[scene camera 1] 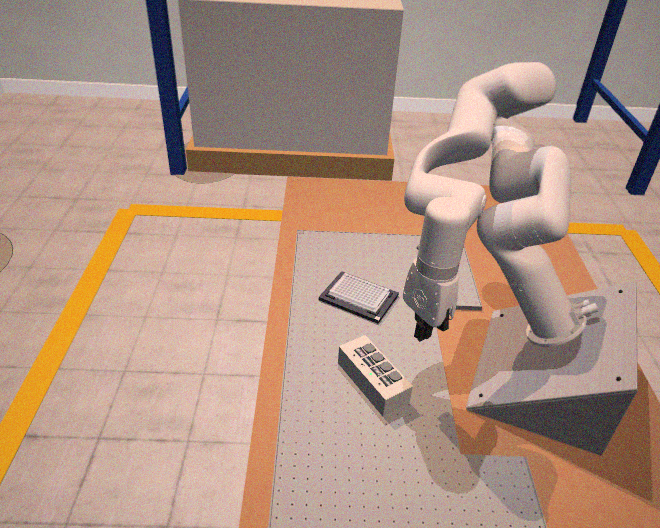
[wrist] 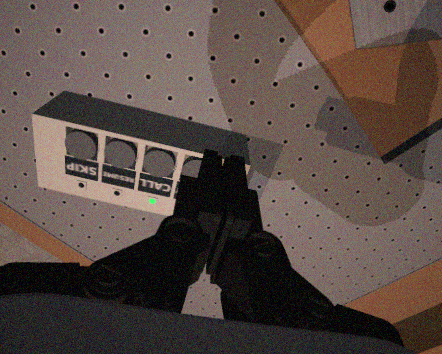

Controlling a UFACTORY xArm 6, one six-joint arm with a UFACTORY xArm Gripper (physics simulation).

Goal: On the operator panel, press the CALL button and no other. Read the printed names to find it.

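Places are measured from the arm's base along level axes (x back, y down, z right), in millimetres.
Pixels of known places: gripper, fingertip midpoint: (scene camera 1: 422,336) (wrist: 215,181); arm's base at its link origin: (scene camera 1: 556,327).
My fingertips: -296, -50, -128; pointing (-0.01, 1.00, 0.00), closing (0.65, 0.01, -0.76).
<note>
For each thing: its top centre in the pictures, then the offset to it from my fingertips, as dx, dy, dz. "spot": a spot on its surface instead. Level surfaces: height alone.
- operator panel at its top centre: (wrist: 136,178) (scene camera 1: 374,364) -86, +85, -9
- SKIP at its top centre: (wrist: 80,146) (scene camera 1: 369,347) -101, +85, +37
- RESUME at its top centre: (wrist: 119,155) (scene camera 1: 377,356) -81, +85, +14
- CALL at its top centre: (wrist: 158,164) (scene camera 1: 386,365) -62, +85, -10
- fourth button at its top centre: (wrist: 197,173) (scene camera 1: 395,375) -43, +85, -33
- small lamp at its top centre: (wrist: 152,201) (scene camera 1: 370,373) -93, +87, -34
- dark tray with a white gridded plate, top centre: (scene camera 1: 359,290) -137, +114, +257
- perforated grey board at its surface level: dy +140
- flat pale item at a spot on its surface: (scene camera 1: 467,286) spot: +136, +141, +350
The operator panel (scene camera 1: 360,377) (wrist: 50,150) is a pale box with dark sides and a row of round grey buttons. In the wrist view its printed names appear upside down: SKIP (wrist: 81,145), RESUME (wrist: 120,153) and CALL (wrist: 159,162). A fourth button (wrist: 192,167) is partly behind the fingers, its name hidden. The CALL button (scene camera 1: 384,367) is third from the far end in the scene view. The small lamp (scene camera 1: 371,374) (wrist: 152,201) beside CALL is lit green; the lamps by SKIP and RESUME are dark. My gripper (scene camera 1: 432,333) (wrist: 215,181) is shut and empty, raised above the table, apart from the panel.
A dark tray with a white gridded plate (scene camera 1: 360,291) lies behind the panel on the perforated grey board (scene camera 1: 319,451). A flat pale item (scene camera 1: 467,286) with a dark edge is partly behind the gripper. The arm's pedestal (scene camera 1: 555,379) stands at the right. A large grey box (scene camera 1: 291,77) stands behind.
</note>
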